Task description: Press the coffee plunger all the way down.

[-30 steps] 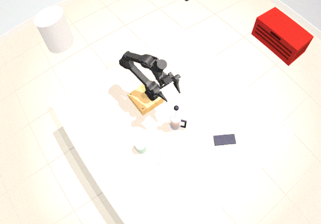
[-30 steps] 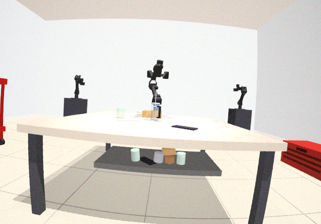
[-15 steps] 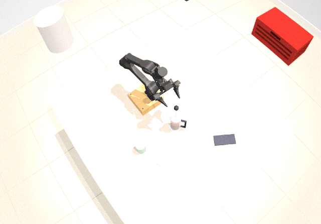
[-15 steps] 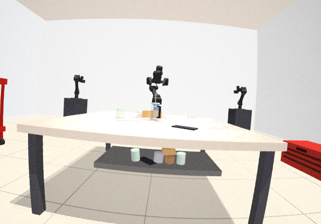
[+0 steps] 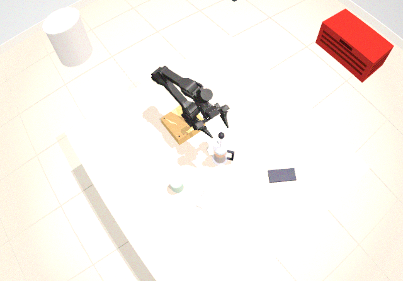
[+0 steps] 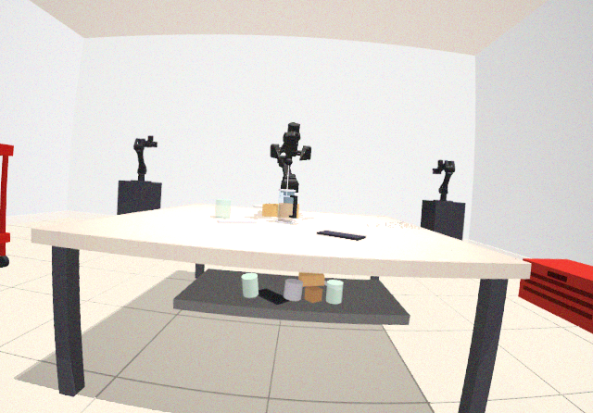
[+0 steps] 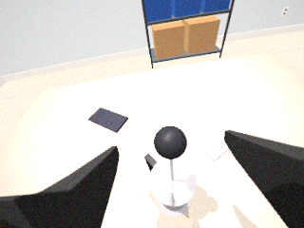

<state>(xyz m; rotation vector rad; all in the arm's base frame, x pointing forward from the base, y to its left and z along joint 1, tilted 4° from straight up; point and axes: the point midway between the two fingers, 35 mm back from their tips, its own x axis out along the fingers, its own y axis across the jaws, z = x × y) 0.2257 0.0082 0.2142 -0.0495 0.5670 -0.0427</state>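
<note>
Right now my gripper tip is 14 cm above the coffee press, 2 cm short of it and 1 cm to the right of it.
</note>
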